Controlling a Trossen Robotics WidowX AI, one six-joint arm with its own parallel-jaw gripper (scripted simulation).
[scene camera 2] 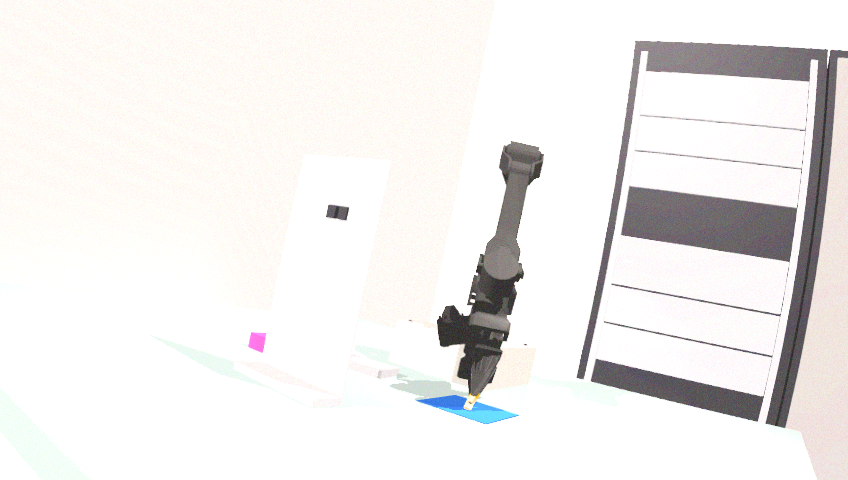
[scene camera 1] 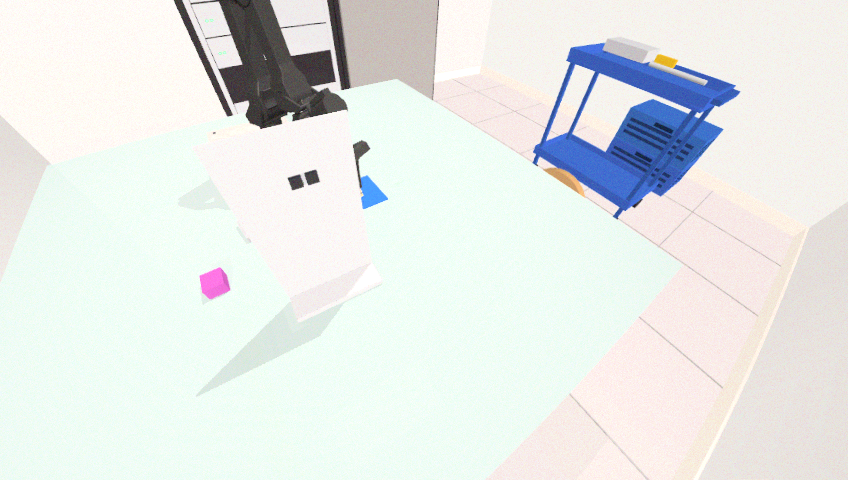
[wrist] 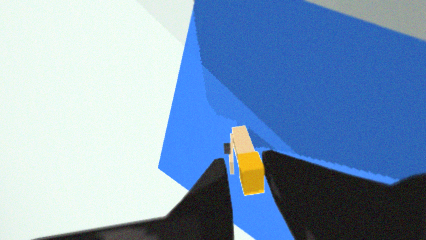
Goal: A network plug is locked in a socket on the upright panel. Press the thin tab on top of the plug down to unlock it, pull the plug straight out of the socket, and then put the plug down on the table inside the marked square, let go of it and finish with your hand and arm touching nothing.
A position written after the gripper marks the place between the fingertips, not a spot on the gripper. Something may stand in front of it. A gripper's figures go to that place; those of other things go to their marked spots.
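Scene:
There's a network plug point(wrist: 251, 170) sitting 10 cm from the lens. The gripper point(wrist: 243, 164) is 11 cm from the lens, and so is a blue marked square point(wrist: 334, 90), at 11 cm from the lens.

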